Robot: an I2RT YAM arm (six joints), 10 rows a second.
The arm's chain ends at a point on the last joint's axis. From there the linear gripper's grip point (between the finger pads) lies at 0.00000 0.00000 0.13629 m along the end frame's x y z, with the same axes.
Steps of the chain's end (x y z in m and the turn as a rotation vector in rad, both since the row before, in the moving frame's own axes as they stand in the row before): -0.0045 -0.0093 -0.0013 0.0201 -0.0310 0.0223; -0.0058 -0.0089 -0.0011 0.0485 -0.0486 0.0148; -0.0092 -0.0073 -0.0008 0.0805 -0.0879 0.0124; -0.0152 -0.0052 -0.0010 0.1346 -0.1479 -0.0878; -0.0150 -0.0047 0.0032 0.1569 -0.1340 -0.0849
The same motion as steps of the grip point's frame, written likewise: -0.0087 -0.0121 -0.0014 0.0201 -0.0310 0.0223; -0.0124 -0.0156 -0.0014 0.0485 -0.0486 0.0148; -0.0211 -0.0183 -0.0018 0.0805 -0.0879 0.0124; -0.0360 -0.0225 -0.0037 0.1346 -0.1479 -0.0878; -0.0340 -0.0251 0.0003 0.1569 -0.1340 -0.0849
